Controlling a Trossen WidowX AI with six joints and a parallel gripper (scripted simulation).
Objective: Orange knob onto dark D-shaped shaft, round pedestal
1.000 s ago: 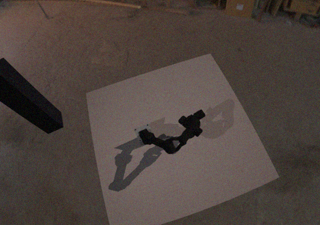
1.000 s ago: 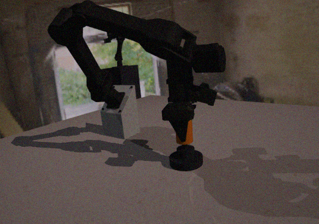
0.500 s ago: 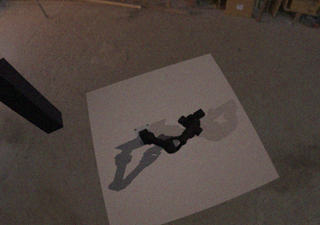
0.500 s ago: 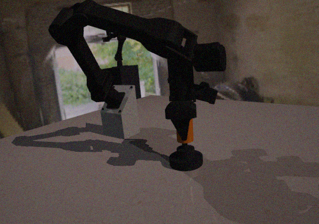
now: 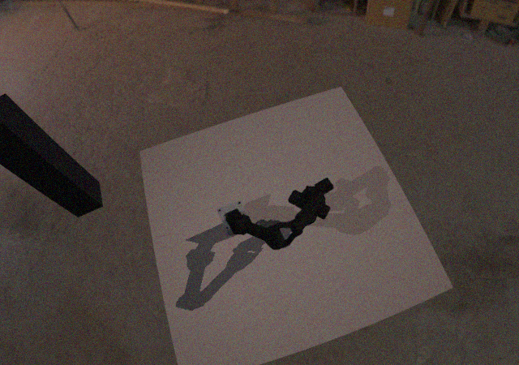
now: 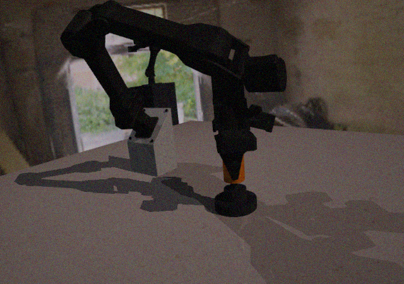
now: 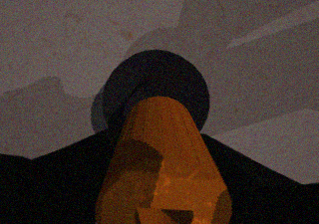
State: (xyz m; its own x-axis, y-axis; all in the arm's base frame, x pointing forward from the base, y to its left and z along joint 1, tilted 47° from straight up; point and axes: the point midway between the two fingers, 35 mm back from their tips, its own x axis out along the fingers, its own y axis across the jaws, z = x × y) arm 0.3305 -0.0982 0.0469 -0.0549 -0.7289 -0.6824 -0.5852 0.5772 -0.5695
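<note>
My gripper tip is now 20 mm below the orange knob. The rest, counted from my gripper tip: dark round pedestal 40 mm below.
</note>
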